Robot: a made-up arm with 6 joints.
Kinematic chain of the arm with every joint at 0, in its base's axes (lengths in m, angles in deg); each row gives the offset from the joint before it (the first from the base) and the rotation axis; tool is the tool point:
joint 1: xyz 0 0 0.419 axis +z
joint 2: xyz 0.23 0 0 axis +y
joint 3: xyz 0 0 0.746 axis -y
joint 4: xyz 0 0 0.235 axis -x
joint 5: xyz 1.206 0 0 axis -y
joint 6: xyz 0.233 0 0 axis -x
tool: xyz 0 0 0
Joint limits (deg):
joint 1: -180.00..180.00
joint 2: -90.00..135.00
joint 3: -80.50..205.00
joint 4: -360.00..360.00
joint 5: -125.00..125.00
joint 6: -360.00..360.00
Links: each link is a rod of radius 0.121 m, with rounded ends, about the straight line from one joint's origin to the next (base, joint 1, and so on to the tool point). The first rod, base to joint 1, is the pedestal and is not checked.
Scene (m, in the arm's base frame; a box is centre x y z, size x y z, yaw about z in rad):
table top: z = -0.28
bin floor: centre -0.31 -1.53 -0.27 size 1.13 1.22 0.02 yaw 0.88
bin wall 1: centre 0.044 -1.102 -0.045 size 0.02 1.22 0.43 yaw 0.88
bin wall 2: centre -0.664 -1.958 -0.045 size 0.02 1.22 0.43 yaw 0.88
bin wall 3: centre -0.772 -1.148 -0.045 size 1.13 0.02 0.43 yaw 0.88
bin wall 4: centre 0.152 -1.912 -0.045 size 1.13 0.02 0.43 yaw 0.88
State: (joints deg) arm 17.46 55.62 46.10 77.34 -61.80 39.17
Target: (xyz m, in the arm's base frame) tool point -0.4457 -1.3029 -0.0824
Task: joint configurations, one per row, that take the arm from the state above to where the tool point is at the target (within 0.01 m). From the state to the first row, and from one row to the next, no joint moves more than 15 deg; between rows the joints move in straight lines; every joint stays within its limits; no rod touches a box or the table.
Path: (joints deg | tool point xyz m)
1: 4.13 45.40 36.65 67.04 -68.41 42.65 | 2.0698 -0.0506 0.8950
2: -9.20 35.17 27.20 56.74 -75.02 46.13 | 1.8743 -0.4942 0.9637
3: -22.53 24.95 17.75 46.45 -81.63 49.61 | 1.5842 -0.8380 1.0156
4: -35.86 14.72 8.29 36.15 -88.24 53.09 | 1.2408 -1.0664 1.0513
5: -49.19 4.50 -1.16 25.85 -94.85 56.57 | 0.8852 -1.1800 1.0716
6: -61.86 13.78 -6.97 36.50 -92.44 52.22 | 0.6057 -1.4261 0.7645
7: -74.53 23.06 -12.79 47.15 -90.02 47.87 | 0.2473 -1.5341 0.4612
8: -87.19 32.34 -18.60 57.80 -87.61 43.52 | -0.1241 -1.4892 0.1752
9: -99.86 41.62 -24.42 68.45 -85.19 39.17 | -0.4456 -1.3029 -0.0824

